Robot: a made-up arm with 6 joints.
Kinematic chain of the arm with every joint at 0, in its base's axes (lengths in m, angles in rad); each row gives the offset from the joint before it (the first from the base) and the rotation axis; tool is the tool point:
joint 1: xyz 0 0 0.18 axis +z
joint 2: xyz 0 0.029 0 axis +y
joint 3: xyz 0 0 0.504 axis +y
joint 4: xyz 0 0 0.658 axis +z
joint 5: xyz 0 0 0 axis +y
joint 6: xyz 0 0 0.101 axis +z
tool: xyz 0 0 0
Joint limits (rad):
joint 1: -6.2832..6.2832
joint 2: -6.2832..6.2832
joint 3: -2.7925..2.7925
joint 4: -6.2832..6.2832
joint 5: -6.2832..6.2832
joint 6: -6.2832..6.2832
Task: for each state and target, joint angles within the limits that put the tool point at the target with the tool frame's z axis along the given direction. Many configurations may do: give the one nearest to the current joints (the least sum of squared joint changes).
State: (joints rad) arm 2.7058 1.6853 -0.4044 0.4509 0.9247 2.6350
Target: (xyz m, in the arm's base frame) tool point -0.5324 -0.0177 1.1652 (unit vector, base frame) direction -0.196 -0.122 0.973
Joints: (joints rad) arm 3.0955 1.0922 -0.9942 0.9481 0.1618 2.6350
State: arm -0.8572 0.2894 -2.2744 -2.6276 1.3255 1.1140
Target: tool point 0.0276 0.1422 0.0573 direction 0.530 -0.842 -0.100
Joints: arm -1.3300 0.0057 -2.7906 -3.4706 1.8090 1.1140
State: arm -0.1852 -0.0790 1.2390 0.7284 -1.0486 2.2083
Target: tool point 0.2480 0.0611 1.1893 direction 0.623 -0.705 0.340
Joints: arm 0.4927 -0.3899 1.0768 1.5174 -1.1600 2.2083
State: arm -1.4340 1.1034 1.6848 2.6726 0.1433 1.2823
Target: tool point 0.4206 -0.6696 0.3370 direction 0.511 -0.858 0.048
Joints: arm -1.0485 0.2481 1.8593 3.1147 0.5849 1.2823
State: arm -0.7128 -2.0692 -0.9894 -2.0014 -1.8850 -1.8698
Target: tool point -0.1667 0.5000 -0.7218 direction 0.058 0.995 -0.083
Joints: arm -1.0964 -2.0570 -1.1018 -2.6096 -1.5026 -1.8698
